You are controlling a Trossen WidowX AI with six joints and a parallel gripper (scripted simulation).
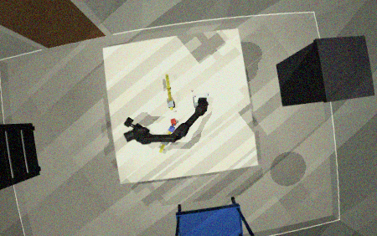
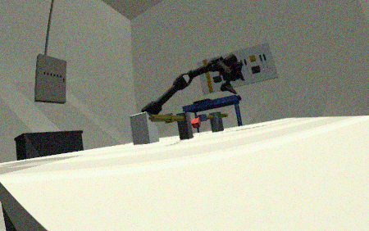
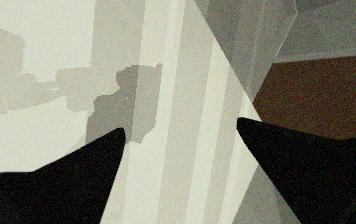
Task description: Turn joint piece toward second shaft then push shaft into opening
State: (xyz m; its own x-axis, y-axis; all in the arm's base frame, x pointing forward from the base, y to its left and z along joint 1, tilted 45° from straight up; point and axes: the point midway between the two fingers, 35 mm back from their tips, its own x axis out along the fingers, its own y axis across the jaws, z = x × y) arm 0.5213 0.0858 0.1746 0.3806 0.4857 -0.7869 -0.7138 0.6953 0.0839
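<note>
Now: gripper tip 280 mm past the red joint piece, 140 mm above it and 10 mm to the left of it.
</note>
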